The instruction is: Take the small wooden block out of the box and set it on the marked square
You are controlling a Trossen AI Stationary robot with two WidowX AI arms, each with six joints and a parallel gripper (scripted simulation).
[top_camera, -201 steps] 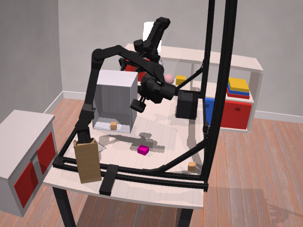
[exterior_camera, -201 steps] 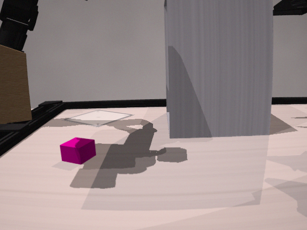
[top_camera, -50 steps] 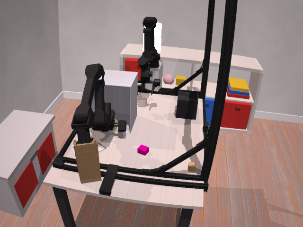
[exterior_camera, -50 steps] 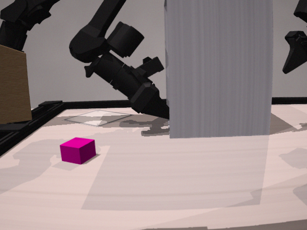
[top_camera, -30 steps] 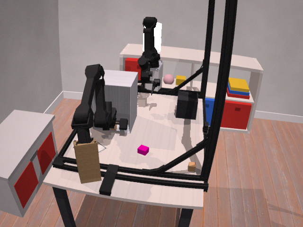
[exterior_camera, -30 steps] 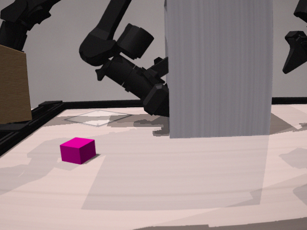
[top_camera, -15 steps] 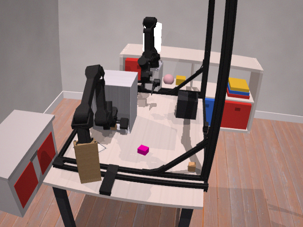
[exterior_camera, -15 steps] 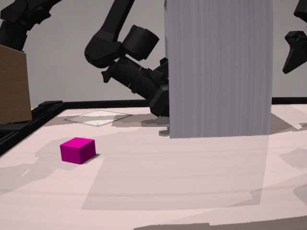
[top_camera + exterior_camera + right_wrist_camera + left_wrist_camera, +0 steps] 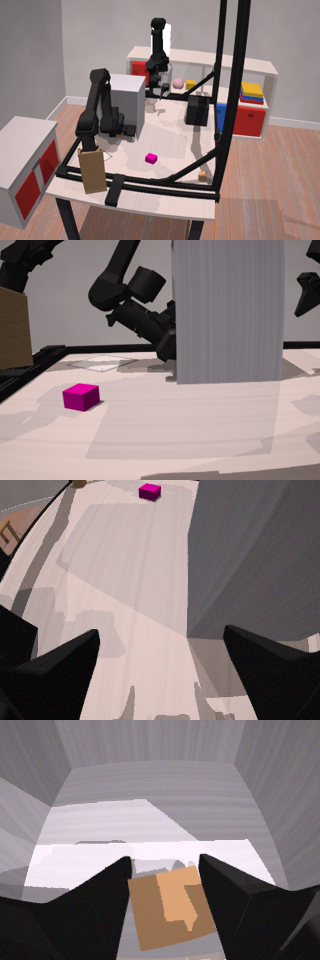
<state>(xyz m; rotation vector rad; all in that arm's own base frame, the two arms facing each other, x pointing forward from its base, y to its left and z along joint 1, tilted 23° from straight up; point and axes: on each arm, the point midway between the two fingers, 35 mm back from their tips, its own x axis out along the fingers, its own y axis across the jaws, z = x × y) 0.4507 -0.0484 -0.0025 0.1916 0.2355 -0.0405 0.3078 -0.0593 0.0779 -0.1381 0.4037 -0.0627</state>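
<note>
Right now my left hand is 22 cm to the right of the marked square, 5 cm short of it and 4 cm above it. Also, from my left hand: magenta block (23 cm behind, 15 cm to the left, 3 cm below).
</note>
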